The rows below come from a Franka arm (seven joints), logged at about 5 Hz.
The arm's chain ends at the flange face. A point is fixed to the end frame.
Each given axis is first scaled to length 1.
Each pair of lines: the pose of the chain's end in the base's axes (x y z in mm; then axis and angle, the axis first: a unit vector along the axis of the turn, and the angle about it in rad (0 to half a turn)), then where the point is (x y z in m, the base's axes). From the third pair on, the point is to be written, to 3 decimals.
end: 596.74 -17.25 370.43 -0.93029 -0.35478 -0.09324 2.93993
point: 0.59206 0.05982 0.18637
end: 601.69 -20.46 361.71 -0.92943 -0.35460 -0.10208 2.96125
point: 0.60171 0.05414 0.17658
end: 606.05 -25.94 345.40 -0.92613 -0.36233 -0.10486 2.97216
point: 0.607 0.047 0.160
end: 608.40 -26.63 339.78 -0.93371 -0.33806 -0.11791 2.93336
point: 0.614 0.055 0.158
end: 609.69 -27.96 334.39 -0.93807 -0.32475 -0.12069 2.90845
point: 0.616 0.059 0.155
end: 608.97 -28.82 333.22 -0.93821 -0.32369 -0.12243 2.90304
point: 0.616 0.059 0.154
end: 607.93 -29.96 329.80 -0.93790 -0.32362 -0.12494 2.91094
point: 0.616 0.057 0.150
